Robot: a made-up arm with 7 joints.
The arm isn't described. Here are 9 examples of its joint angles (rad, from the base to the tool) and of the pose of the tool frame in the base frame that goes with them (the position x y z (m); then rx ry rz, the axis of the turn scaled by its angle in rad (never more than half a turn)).
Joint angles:
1: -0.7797 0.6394 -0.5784 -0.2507 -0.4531 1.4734 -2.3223
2: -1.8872 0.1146 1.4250 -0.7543 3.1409 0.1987 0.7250
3: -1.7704 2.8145 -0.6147 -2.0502 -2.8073 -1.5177 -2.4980
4: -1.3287 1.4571 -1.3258 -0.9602 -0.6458 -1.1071 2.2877
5: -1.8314 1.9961 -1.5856 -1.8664 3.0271 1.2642 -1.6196
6: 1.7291 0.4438 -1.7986 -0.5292 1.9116 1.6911 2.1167
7: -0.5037 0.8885 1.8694 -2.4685 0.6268 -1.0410 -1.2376
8: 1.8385 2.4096 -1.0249 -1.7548 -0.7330 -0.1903 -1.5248
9: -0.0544 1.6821 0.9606 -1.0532 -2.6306 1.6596 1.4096
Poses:
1: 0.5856 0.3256 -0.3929 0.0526 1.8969 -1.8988
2: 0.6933 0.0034 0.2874 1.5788 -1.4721 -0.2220
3: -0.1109 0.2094 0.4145 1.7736 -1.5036 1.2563
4: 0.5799 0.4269 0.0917 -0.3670 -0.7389 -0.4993
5: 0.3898 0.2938 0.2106 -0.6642 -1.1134 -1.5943
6: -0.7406 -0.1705 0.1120 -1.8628 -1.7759 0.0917
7: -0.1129 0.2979 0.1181 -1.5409 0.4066 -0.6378
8: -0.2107 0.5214 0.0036 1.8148 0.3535 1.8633
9: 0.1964 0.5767 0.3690 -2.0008 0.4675 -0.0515
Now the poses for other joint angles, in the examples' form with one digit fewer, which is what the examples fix.
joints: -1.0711 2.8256 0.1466 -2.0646 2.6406 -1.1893 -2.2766
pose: -0.007 -0.061 0.469 -2.034 1.565 -0.053
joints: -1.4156 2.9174 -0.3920 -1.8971 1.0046 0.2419 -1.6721
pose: -0.105 0.142 0.492 2.946 0.346 -0.960
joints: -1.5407 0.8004 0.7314 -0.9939 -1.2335 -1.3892 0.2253
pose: 0.479 0.371 0.391 -1.353 2.156 1.067
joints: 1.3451 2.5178 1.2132 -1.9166 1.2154 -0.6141 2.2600
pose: 0.516 0.033 -0.024 -1.606 -0.211 0.380
